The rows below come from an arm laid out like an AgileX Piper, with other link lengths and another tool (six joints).
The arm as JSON. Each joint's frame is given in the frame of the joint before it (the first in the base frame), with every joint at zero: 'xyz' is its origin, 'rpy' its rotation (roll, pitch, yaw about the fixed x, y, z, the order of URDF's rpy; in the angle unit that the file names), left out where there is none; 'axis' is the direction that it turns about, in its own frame. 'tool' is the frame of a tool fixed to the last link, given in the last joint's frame.
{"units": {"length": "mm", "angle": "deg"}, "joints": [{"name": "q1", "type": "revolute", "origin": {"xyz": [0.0, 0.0, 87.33]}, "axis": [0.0, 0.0, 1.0]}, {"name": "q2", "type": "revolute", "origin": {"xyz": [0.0, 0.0, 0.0]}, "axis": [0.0, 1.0, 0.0]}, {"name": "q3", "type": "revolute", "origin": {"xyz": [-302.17, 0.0, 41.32]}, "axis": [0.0, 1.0, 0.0]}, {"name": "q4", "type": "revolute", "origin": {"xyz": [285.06, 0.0, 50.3]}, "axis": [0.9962, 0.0, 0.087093]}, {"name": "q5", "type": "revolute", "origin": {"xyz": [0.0, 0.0, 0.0]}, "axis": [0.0, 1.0, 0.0]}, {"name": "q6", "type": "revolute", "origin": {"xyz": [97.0, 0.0, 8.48]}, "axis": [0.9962, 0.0, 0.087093]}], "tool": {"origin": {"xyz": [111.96, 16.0, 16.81], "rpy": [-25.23, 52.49, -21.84]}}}
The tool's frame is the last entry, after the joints.
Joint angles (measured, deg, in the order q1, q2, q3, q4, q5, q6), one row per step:
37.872, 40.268, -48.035, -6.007, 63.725, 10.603
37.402, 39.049, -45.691, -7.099, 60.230, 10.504
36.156, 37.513, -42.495, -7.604, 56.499, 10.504
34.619, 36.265, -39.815, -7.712, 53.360, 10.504
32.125, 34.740, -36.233, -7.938, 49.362, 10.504
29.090, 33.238, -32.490, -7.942, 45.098, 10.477
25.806, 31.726, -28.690, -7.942, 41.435, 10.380
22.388, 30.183, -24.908, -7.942, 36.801, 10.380
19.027, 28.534, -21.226, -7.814, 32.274, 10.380
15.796, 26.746, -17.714, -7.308, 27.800, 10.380
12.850, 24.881, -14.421, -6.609, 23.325, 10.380
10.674, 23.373, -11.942, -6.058, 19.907, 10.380
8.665, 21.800, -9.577, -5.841, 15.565, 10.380
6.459, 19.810, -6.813, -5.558, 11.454, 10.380
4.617, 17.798, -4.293, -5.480, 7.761, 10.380
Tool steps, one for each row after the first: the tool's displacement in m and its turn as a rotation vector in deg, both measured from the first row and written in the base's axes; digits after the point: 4 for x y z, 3 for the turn. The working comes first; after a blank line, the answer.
Tool pose at each row, in the base's axes (x y z in m, rotation vector in deg; the steps are taken from these numbers as rounded here):
0.1704, 0.1263, 0.2448, -43.816, 103.320, 18.034
0.1756, 0.1247, 0.2410, -43.357, 100.833, 17.169
0.1800, 0.1214, 0.2327, -42.097, 99.050, 16.388
0.1840, 0.1179, 0.2255, -40.533, 97.814, 15.704
0.1898, 0.1111, 0.2147, -38.275, 96.562, 14.304
0.1959, 0.1029, 0.2033, -35.544, 95.388, 12.716
0.2003, 0.0926, 0.1896, -32.884, 94.834, 10.770
0.2058, 0.0826, 0.1789, -29.872, 93.282, 8.854
0.2099, 0.0726, 0.1692, -26.871, 91.577, 6.997
0.2128, 0.0633, 0.1614, -23.698, 89.592, 5.425
0.2148, 0.0550, 0.1557, -20.603, 87.203, 4.070
0.2158, 0.0486, 0.1522, -18.313, 85.191, 2.997
0.2176, 0.0429, 0.1530, -16.395, 81.969, 1.802
0.2176, 0.0360, 0.1514, -14.391, 78.955, 0.384
0.2166, 0.0302, 0.1505, -12.916, 75.999, -0.953

0.0052, -0.0016, -0.0038, 0.465, -2.593, -0.235
0.0096, -0.0049, -0.0121, 1.202, -4.580, -1.116
0.0136, -0.0084, -0.0193, 2.001, -6.053, -2.275
0.0194, -0.0152, -0.0301, 2.732, -7.824, -4.270
0.0255, -0.0234, -0.0415, 3.570, -9.592, -6.721
0.0299, -0.0337, -0.0552, 3.939, -10.875, -9.439
0.0354, -0.0437, -0.0659, 4.803, -13.044, -12.231
0.0395, -0.0537, -0.0756, 5.730, -15.298, -14.991
0.0424, -0.0630, -0.0834, 7.011, -17.686, -17.716
0.0444, -0.0713, -0.0891, 8.512, -20.347, -20.241
0.0454, -0.0777, -0.0926, 9.646, -22.548, -22.126
0.0472, -0.0834, -0.0918, 10.860, -25.923, -23.613
0.0472, -0.0903, -0.0934, 11.892, -29.164, -25.333
0.0462, -0.0961, -0.0943, 12.659, -32.335, -26.640

